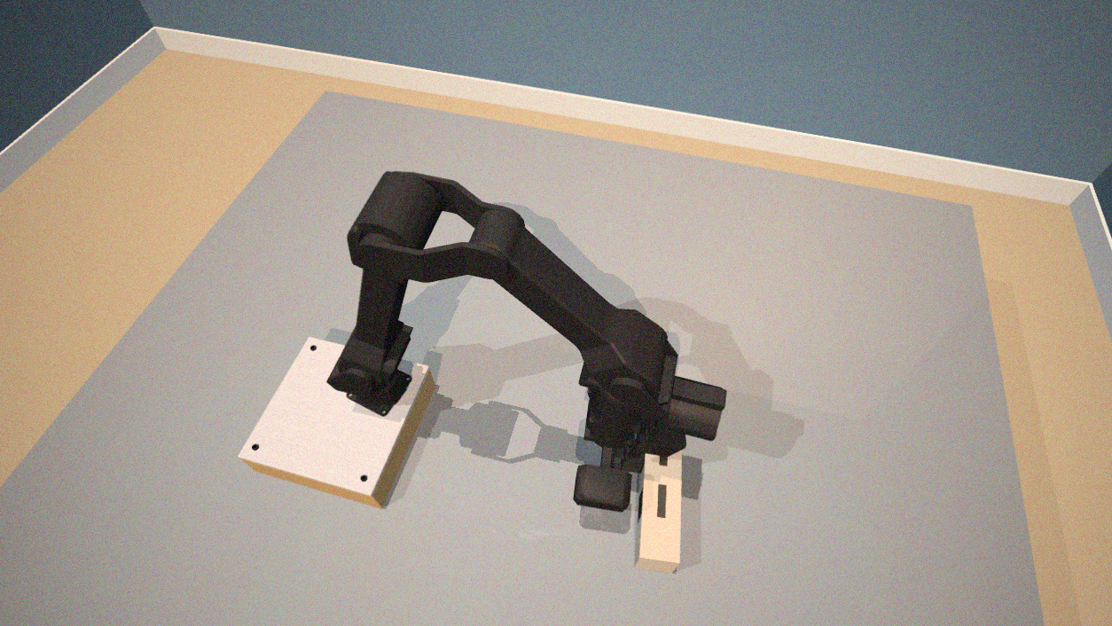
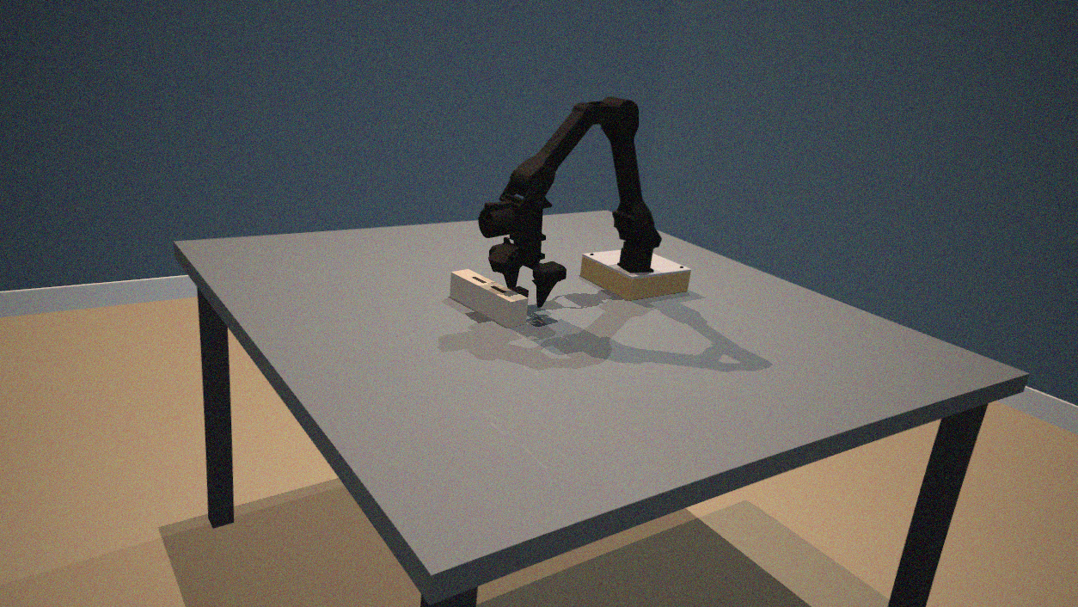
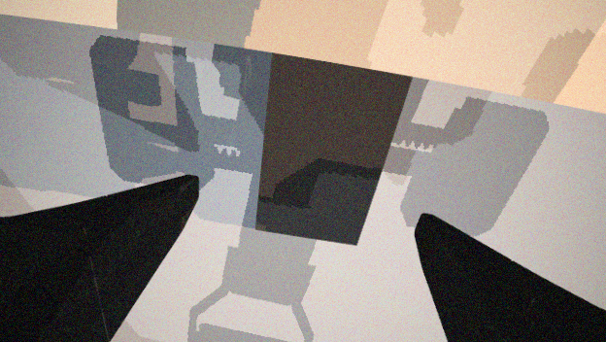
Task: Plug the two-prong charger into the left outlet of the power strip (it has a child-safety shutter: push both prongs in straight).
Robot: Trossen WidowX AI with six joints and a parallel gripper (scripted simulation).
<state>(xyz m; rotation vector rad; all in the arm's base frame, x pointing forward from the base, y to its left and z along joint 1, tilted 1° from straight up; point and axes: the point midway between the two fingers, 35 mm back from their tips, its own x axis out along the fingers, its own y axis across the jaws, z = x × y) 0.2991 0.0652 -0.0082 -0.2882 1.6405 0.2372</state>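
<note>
The black two-prong charger lies 40 mm ahead of my gripper tip, 20 mm to the left of it and 10 mm above it.
</note>
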